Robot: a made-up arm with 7 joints. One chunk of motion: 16 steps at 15 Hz.
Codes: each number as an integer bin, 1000 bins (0 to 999) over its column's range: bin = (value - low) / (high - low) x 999, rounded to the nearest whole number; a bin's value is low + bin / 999 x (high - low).
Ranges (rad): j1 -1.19..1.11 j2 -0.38..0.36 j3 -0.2..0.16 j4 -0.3..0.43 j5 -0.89..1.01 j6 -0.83..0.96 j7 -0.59..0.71
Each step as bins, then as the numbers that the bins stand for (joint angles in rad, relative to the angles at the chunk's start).
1 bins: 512 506 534 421 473 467 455
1 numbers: -0.0112 -0.0052 -0.0076 0.0076 0.0096 0.0068 0.0021
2 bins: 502 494 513 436 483 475 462
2 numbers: -0.0342 -0.0141 -0.0151 0.0186 0.0286 0.0211 0.0112
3 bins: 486 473 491 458 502 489 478
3 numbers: -0.0711 -0.0296 -0.0231 0.0347 0.0648 0.0462 0.0320
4 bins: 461 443 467 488 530 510 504
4 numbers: -0.1286 -0.0519 -0.0317 0.0566 0.1180 0.0838 0.0659
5 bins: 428 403 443 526 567 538 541
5 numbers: -0.2046 -0.0815 -0.0404 0.0844 0.1884 0.1340 0.1140
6 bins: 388 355 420 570 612 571 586
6 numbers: -0.2967 -0.1170 -0.0486 0.1165 0.2740 0.1931 0.1726
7 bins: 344 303 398 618 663 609 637
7 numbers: -0.3980 -0.1556 -0.0566 0.1516 0.3710 0.2612 0.2389
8 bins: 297 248 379 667 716 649 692
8 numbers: -0.5062 -0.1963 -0.0634 0.1874 0.4718 0.3329 0.3105
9 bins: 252 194 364 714 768 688 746
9 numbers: -0.6098 -0.2363 -0.0688 0.2217 0.5707 0.4028 0.3808
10 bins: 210 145 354 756 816 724 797
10 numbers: -0.7065 -0.2726 -0.0724 0.2524 0.6620 0.4673 0.4471
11 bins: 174 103 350 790 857 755 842
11 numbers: -0.7894 -0.3037 -0.0739 0.2773 0.7399 0.5228 0.5057
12 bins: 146 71 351 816 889 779 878
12 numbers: -0.8539 -0.3274 -0.0735 0.2963 0.8008 0.5658 0.5525
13 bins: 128 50 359 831 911 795 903
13 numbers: -0.8953 -0.3430 -0.0706 0.3072 0.8426 0.5945 0.5851
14 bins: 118 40 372 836 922 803 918
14 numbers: -0.9183 -0.3504 -0.0659 0.3109 0.8636 0.6088 0.6046
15 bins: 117 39 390 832 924 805 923
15 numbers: -0.9206 -0.3511 -0.0595 0.3080 0.8674 0.6124 0.6111
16 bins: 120 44 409 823 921 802 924
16 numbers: -0.9137 -0.3474 -0.0526 0.3014 0.8617 0.6070 0.6124
